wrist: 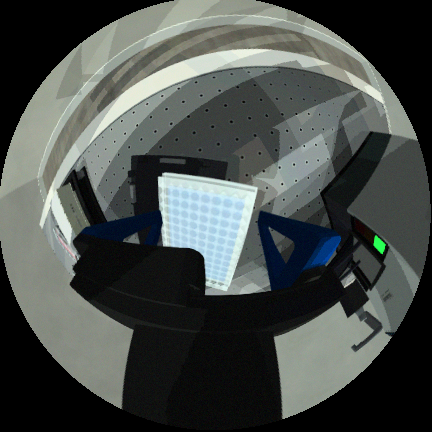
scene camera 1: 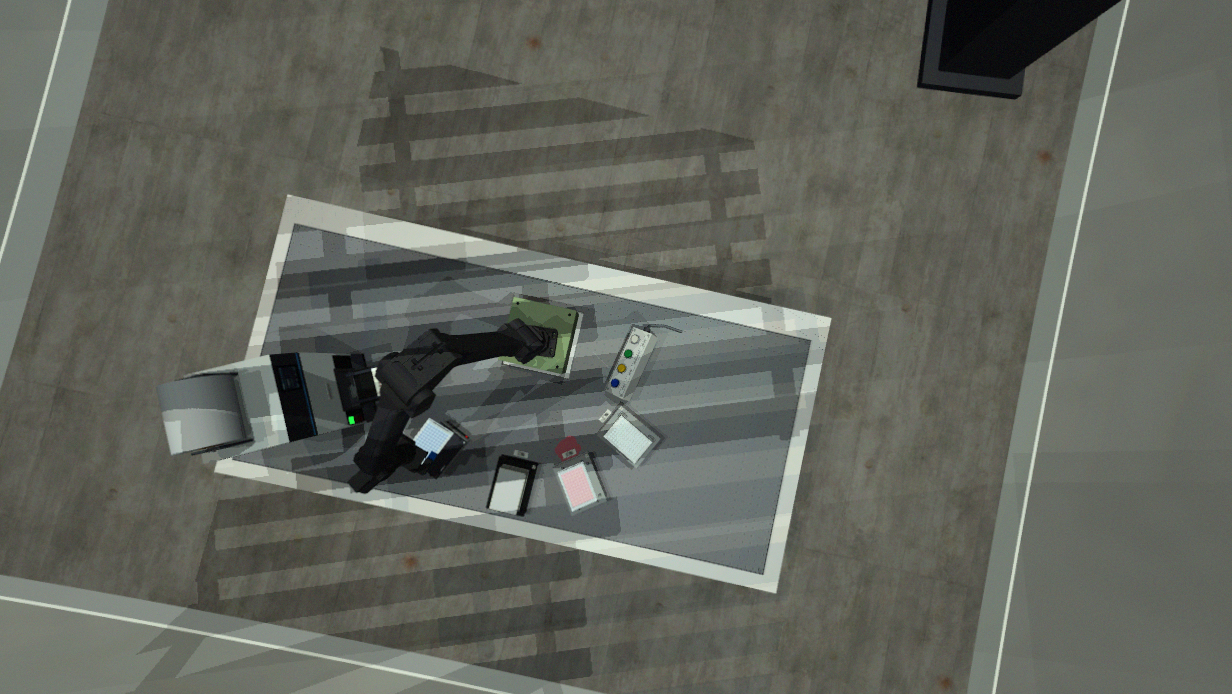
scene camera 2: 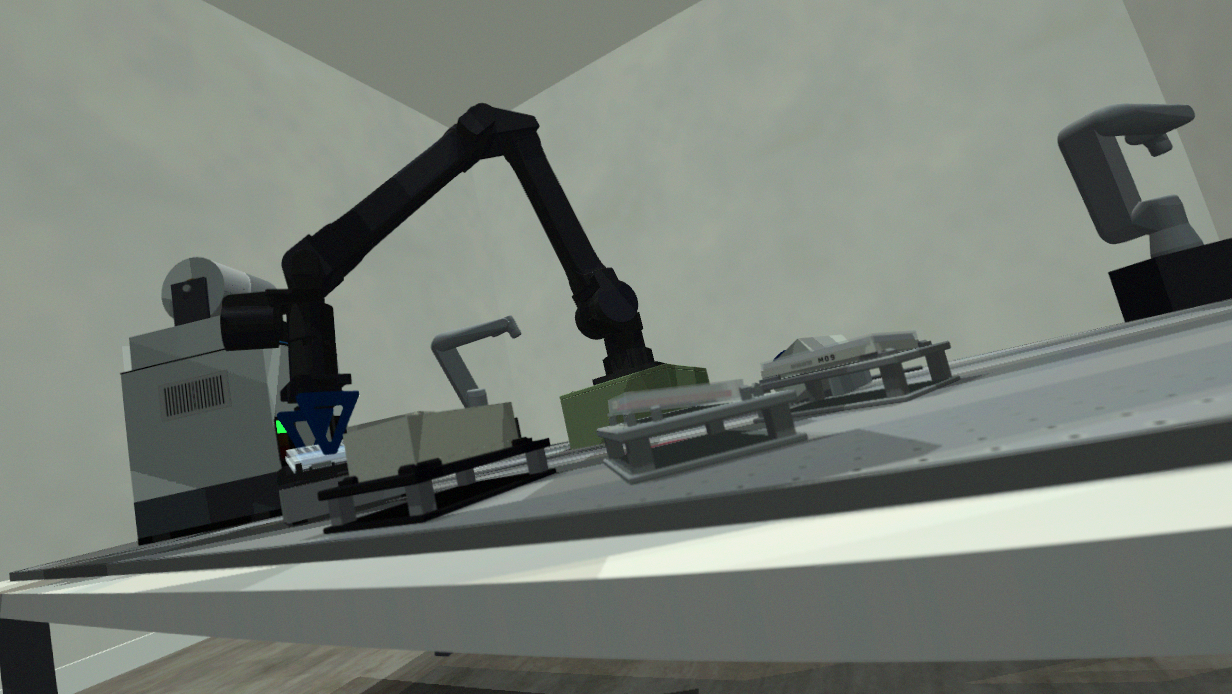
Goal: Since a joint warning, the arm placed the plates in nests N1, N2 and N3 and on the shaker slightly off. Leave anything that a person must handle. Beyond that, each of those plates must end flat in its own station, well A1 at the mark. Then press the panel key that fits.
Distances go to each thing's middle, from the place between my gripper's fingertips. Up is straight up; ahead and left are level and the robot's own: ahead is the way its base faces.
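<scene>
Pale blue well plate [scene camera 2: 309, 455]: 2 cm behind my hand, 2 cm to the left of it. Black-framed white plate [scene camera 2: 378, 451]: 28 cm to the left of my hand, 9 cm ahead of it, 1 cm below it.
</scene>
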